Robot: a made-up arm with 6 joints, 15 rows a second.
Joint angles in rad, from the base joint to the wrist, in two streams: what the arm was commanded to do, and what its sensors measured. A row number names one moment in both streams.
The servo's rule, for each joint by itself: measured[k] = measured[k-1] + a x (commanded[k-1-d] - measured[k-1]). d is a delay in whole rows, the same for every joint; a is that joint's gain. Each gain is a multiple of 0.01, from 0.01 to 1. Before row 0 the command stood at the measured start. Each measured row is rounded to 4 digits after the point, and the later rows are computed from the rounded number. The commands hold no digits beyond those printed.
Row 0, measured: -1.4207, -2.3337, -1.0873, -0.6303, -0.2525, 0.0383
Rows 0 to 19, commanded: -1.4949, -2.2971, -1.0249, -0.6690, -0.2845, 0.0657; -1.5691, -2.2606, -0.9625, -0.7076, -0.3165, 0.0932; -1.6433, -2.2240, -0.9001, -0.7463, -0.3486, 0.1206; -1.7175, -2.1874, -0.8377, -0.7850, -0.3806, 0.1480; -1.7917, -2.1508, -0.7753, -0.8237, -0.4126, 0.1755; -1.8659, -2.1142, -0.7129, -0.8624, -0.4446, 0.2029; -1.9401, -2.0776, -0.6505, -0.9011, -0.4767, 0.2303; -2.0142, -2.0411, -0.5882, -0.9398, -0.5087, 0.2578; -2.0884, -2.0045, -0.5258, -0.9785, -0.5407, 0.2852; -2.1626, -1.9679, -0.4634, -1.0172, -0.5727, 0.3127; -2.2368, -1.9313, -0.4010, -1.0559, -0.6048, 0.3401; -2.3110, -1.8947, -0.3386, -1.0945, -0.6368, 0.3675; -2.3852, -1.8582, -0.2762, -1.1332, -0.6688, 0.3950; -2.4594, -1.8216, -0.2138, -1.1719, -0.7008, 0.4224; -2.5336, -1.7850, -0.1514, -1.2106, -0.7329, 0.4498; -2.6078, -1.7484, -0.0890, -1.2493, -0.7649, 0.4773; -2.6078, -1.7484, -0.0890, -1.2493, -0.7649, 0.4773; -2.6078, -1.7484, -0.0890, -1.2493, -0.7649, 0.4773; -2.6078, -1.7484, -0.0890, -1.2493, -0.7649, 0.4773; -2.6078, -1.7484, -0.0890, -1.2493, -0.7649, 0.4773
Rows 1 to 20, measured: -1.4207, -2.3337, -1.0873, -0.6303, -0.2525, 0.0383; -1.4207, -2.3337, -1.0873, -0.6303, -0.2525, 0.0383; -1.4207, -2.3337, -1.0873, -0.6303, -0.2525, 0.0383; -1.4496, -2.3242, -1.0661, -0.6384, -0.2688, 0.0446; -1.4962, -2.3077, -1.0309, -0.6529, -0.2931, 0.0558; -1.5536, -2.2859, -0.9864, -0.6725, -0.3214, 0.0707; -1.6175, -2.2603, -0.9358, -0.6961, -0.3516, 0.0885; -1.6854, -2.2318, -0.8812, -0.7229, -0.3827, 0.1085; -1.7558, -2.2012, -0.8240, -0.7522, -0.4143, 0.1302; -1.8277, -2.1691, -0.7650, -0.7835, -0.4461, 0.1532; -1.9004, -2.1358, -0.7049, -0.8163, -0.4780, 0.1773; -1.9737, -2.1017, -0.6440, -0.8504, -0.5100, 0.2021; -2.0474, -2.0669, -0.5826, -0.8854, -0.5420, 0.2275; -2.1213, -2.0316, -0.5209, -0.9212, -0.5740, 0.2534; -2.1953, -1.9960, -0.4589, -0.9576, -0.6060, 0.2796; -2.2694, -1.9602, -0.3968, -0.9945, -0.6380, 0.3061; -2.3435, -1.9242, -0.3346, -1.0318, -0.6700, 0.3328; -2.4176, -1.8880, -0.2723, -1.0693, -0.7021, 0.3597; -2.4918, -1.8517, -0.2100, -1.1071, -0.7341, 0.3867; -2.5370, -1.8248, -0.1689, -1.1370, -0.7498, 0.4075
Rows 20 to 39, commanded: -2.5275, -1.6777, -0.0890, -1.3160, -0.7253, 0.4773; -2.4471, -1.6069, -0.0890, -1.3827, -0.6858, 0.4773; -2.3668, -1.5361, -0.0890, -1.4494, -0.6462, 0.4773; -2.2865, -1.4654, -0.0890, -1.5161, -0.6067, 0.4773; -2.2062, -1.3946, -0.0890, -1.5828, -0.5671, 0.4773; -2.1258, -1.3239, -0.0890, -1.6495, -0.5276, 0.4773; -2.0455, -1.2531, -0.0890, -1.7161, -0.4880, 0.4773; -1.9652, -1.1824, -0.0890, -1.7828, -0.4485, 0.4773; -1.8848, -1.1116, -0.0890, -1.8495, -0.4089, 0.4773; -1.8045, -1.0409, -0.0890, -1.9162, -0.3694, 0.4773; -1.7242, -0.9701, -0.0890, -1.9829, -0.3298, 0.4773; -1.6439, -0.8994, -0.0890, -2.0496, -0.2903, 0.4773; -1.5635, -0.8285, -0.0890, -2.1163, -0.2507, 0.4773; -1.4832, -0.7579, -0.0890, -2.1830, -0.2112, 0.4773; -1.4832, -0.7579, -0.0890, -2.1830, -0.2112, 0.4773; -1.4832, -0.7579, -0.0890, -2.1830, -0.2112, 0.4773; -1.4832, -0.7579, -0.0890, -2.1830, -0.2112, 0.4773; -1.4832, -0.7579, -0.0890, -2.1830, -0.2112, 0.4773; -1.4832, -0.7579, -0.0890, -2.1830, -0.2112, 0.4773; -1.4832, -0.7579, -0.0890, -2.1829, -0.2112, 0.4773
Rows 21 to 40, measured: -2.5646, -1.8049, -0.1417, -1.1606, -0.7575, 0.4236; -2.5814, -1.7902, -0.1238, -1.1792, -0.7613, 0.4360; -2.5917, -1.7793, -0.1120, -1.1939, -0.7631, 0.4455; -2.5667, -1.7529, -0.1042, -1.2195, -0.7438, 0.4528; -2.5201, -1.7149, -0.0990, -1.2538, -0.7142, 0.4584; -2.4603, -1.6684, -0.0956, -1.2949, -0.6795, 0.4627; -2.3925, -1.6156, -0.0934, -1.3414, -0.6424, 0.4661; -2.3198, -1.5581, -0.0919, -1.3921, -0.6040, 0.4687; -2.2441, -1.4972, -0.0909, -1.4462, -0.5650, 0.4707; -2.1666, -1.4337, -0.0903, -1.5029, -0.5257, 0.4722; -2.0881, -1.3684, -0.0899, -1.5617, -0.4863, 0.4734; -2.0088, -1.3016, -0.0896, -1.6221, -0.4468, 0.4743; -1.9291, -1.2338, -0.0894, -1.6839, -0.4073, 0.4750; -1.8492, -1.1652, -0.0893, -1.7467, -0.3678, 0.4755; -1.7691, -1.0961, -0.0892, -1.8103, -0.3283, 0.4759; -1.6889, -1.0265, -0.0891, -1.8746, -0.2887, 0.4762; -1.6087, -0.9567, -0.0891, -1.9394, -0.2492, 0.4765; -1.5598, -0.9050, -0.0891, -1.9906, -0.2298, 0.4767; -1.5299, -0.8668, -0.0891, -2.0310, -0.2203, 0.4768; -1.5117, -0.8385, -0.0891, -2.0629, -0.2157, 0.4769
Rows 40 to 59, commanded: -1.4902, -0.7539, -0.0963, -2.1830, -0.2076, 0.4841; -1.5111, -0.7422, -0.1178, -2.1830, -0.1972, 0.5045; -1.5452, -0.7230, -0.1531, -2.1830, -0.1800, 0.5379; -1.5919, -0.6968, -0.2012, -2.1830, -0.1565, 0.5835; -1.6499, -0.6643, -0.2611, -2.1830, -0.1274, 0.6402; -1.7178, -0.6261, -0.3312, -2.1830, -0.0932, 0.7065; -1.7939, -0.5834, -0.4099, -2.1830, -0.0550, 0.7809; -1.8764, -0.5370, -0.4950, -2.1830, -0.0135, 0.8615; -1.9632, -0.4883, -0.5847, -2.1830, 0.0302, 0.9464; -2.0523, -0.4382, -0.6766, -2.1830, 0.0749, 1.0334; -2.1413, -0.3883, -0.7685, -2.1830, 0.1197, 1.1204; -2.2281, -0.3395, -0.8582, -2.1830, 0.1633, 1.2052; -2.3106, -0.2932, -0.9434, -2.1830, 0.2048, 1.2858; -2.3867, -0.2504, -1.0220, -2.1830, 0.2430, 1.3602; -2.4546, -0.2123, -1.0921, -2.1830, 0.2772, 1.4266; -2.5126, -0.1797, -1.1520, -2.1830, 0.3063, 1.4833; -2.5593, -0.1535, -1.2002, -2.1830, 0.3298, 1.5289; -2.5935, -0.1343, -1.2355, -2.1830, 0.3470, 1.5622; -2.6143, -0.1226, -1.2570, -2.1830, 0.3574, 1.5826; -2.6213, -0.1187, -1.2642, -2.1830, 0.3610, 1.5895
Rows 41 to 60, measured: -1.5006, -0.8175, -0.0891, -2.0881, -0.2134, 0.4770; -1.4938, -0.8020, -0.0891, -2.1080, -0.2123, 0.4771; -1.4897, -0.7905, -0.0891, -2.1237, -0.2117, 0.4771; -1.4899, -0.7810, -0.0915, -2.1362, -0.2096, 0.4787; -1.4982, -0.7709, -0.1004, -2.1460, -0.2033, 0.4846; -1.5165, -0.7584, -0.1183, -2.1538, -0.1914, 0.4969; -1.5459, -0.7424, -0.1465, -2.1599, -0.1736, 0.5168; -1.5865, -0.7221, -0.1855, -2.1648, -0.1500, 0.5452; -1.6377, -0.6971, -0.2350, -2.1686, -0.1210, 0.5823; -1.6986, -0.6675, -0.2945, -2.1716, -0.0873, 0.6280; -1.7679, -0.6336, -0.3627, -2.1740, -0.0497, 0.6817; -1.8441, -0.5958, -0.4382, -2.1759, -0.0090, 0.7426; -1.9253, -0.5548, -0.5193, -2.1774, 0.0338, 0.8095; -2.0095, -0.5115, -0.6040, -2.1786, 0.0776, 0.8810; -2.0948, -0.4668, -0.6904, -2.1795, 0.1213, 0.9556; -2.1790, -0.4217, -0.7764, -2.1802, 0.1639, 1.0315; -2.2600, -0.3772, -0.8599, -2.1808, 0.2042, 1.1071; -2.3359, -0.3343, -0.9388, -2.1813, 0.2414, 1.1806; -2.4048, -0.2941, -1.0113, -2.1817, 0.2745, 1.2502; -2.4651, -0.2575, -1.0755, -2.1820, 0.3027, 1.3143
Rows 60 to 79, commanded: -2.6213, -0.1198, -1.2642, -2.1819, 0.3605, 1.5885; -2.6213, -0.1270, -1.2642, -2.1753, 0.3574, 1.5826; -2.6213, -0.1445, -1.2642, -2.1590, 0.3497, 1.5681; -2.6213, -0.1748, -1.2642, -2.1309, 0.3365, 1.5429; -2.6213, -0.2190, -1.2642, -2.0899, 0.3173, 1.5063; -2.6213, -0.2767, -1.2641, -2.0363, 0.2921, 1.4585; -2.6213, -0.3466, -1.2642, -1.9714, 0.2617, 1.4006; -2.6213, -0.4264, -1.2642, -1.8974, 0.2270, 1.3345; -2.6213, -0.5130, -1.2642, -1.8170, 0.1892, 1.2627; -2.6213, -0.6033, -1.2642, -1.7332, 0.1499, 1.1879; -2.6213, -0.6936, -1.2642, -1.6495, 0.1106, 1.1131; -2.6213, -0.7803, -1.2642, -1.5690, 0.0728, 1.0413; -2.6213, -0.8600, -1.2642, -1.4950, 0.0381, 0.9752; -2.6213, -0.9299, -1.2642, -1.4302, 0.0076, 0.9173; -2.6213, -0.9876, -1.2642, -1.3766, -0.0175, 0.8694; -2.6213, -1.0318, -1.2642, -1.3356, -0.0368, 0.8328; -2.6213, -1.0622, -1.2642, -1.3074, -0.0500, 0.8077; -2.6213, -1.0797, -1.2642, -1.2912, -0.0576, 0.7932; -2.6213, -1.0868, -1.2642, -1.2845, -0.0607, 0.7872; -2.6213, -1.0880, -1.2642, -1.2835, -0.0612, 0.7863
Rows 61 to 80, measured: -2.5152, -0.2255, -1.1299, -2.1822, 0.3253, 1.3713; -2.5538, -0.1987, -1.1731, -2.1824, 0.3417, 1.4199; -2.5801, -0.1779, -1.2041, -2.1825, 0.3515, 1.4589; -2.5962, -0.1628, -1.2245, -2.1824, 0.3561, 1.4887; -2.6060, -0.1535, -1.2380, -2.1809, 0.3568, 1.5103; -2.6120, -0.1512, -1.2469, -2.1763, 0.3532, 1.5236; -2.6156, -0.1573, -1.2528, -2.1668, 0.3447, 1.5280; -2.6178, -0.1733, -1.2567, -2.1507, 0.3307, 1.5230; -2.6192, -0.2002, -1.2592, -2.1267, 0.3110, 1.5082; -2.6200, -0.2383, -1.2609, -2.0941, 0.2859, 1.4835; -2.6205, -0.2872, -1.2620, -2.0528, 0.2559, 1.4492; -2.6208, -0.3459, -1.2627, -2.0033, 0.2219, 1.4063; -2.6210, -0.4128, -1.2632, -1.9466, 0.1852, 1.3561; -2.6211, -0.4858, -1.2635, -1.8842, 0.1472, 1.3002; -2.6212, -0.5624, -1.2637, -1.8180, 0.1093, 1.2407; -2.6212, -0.6398, -1.2639, -1.7502, 0.0730, 1.1796; -2.6212, -0.7152, -1.2640, -1.6830, 0.0396, 1.1193; -2.6212, -0.7860, -1.2641, -1.6187, 0.0105, 1.0618; -2.6212, -0.8499, -1.2641, -1.5592, -0.0136, 1.0091; -2.6212, -0.9051, -1.2641, -1.5063, -0.0322, 0.9628
